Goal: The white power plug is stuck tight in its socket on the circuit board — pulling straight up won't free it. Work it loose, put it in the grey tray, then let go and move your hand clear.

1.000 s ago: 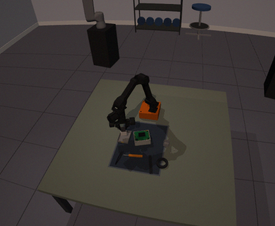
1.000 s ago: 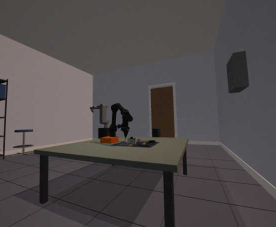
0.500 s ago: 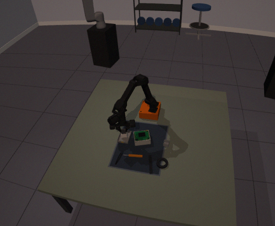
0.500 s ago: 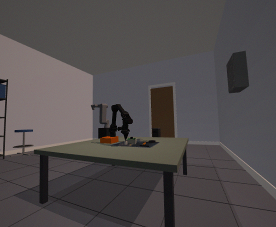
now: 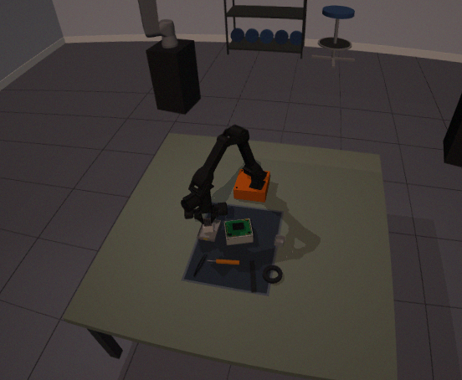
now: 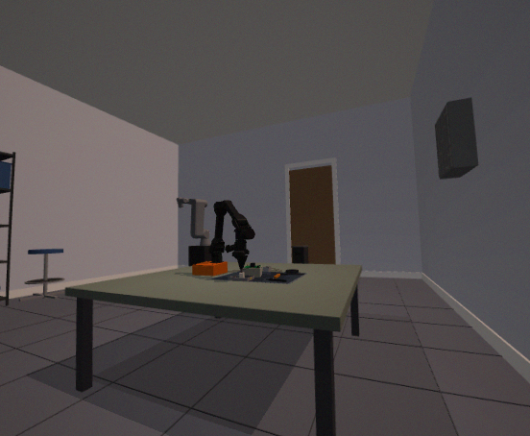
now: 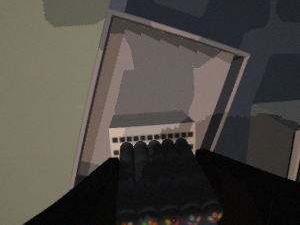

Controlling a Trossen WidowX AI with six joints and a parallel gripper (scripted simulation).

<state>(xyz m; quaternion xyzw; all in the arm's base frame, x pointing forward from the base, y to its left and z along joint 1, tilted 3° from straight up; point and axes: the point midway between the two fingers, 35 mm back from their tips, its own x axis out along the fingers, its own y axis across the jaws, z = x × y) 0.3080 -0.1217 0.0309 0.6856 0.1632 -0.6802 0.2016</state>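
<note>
The white power plug is 2 cm below my gripper tip. The rest, counted from my gripper tip: grey tray 6 cm below; dark mat 2 cm ahead, 15 cm to the left, 6 cm below; black bar 15 cm ahead, 28 cm to the left, 6 cm below.
</note>
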